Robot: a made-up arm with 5 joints.
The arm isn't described. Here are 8 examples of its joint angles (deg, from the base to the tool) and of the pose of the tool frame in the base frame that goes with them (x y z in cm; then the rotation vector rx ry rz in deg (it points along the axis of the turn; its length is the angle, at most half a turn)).
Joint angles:
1: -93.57 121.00 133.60 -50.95 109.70
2: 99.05 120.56 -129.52 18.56 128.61
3: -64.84 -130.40 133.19 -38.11 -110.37
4: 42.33 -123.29 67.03 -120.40 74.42
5: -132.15 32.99 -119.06 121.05 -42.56
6: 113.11 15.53 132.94 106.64 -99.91
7: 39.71 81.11 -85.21 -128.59 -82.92
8: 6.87 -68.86 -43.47 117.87 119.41
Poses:
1: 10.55 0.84 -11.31 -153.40 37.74 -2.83
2: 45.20 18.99 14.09 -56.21 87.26 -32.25
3: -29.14 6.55 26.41 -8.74 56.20 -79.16
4: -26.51 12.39 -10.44 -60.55 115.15 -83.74
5: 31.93 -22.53 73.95 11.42 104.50 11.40
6: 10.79 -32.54 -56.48 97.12 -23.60 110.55
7: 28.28 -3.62 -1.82 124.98 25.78 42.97
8: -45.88 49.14 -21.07 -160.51 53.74 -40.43
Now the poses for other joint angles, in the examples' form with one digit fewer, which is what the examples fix.
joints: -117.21 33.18 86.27 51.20 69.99
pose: 45.5 -48.5 71.6 44.5 75.2 -91.0
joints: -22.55 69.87 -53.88 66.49 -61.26
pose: 51.9 17.7 34.4 36.3 24.0 -146.2
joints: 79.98 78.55 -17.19 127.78 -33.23
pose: 45.8 10.9 17.7 -5.1 114.8 101.3
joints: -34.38 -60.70 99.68 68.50 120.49
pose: -47.3 51.8 73.4 7.6 -3.3 -38.5
